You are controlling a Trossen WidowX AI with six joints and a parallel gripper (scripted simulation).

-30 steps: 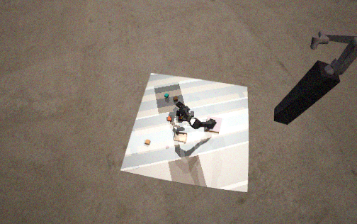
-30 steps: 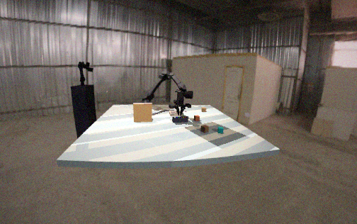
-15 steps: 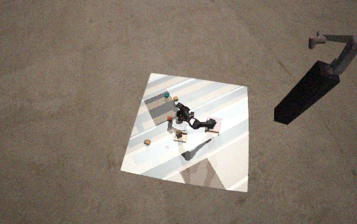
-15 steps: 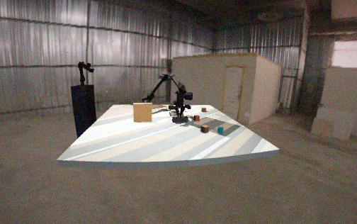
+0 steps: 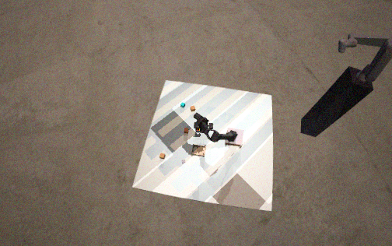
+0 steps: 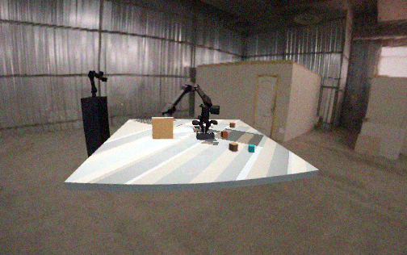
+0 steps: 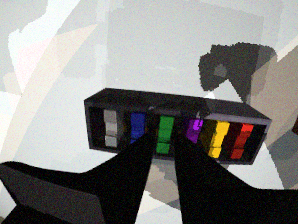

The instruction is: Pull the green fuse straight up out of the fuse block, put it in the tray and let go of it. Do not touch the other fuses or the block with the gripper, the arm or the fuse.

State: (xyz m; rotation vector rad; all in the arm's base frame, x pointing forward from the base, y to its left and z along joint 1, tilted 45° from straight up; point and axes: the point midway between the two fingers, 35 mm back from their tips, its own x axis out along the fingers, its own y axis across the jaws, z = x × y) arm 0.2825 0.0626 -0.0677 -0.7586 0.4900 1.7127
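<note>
Right now the green fuse is 2 cm below my gripper tip. Also, from my gripper tip: shallow wooden tray 2 cm behind, 22 cm to the left, 4 cm below.
</note>
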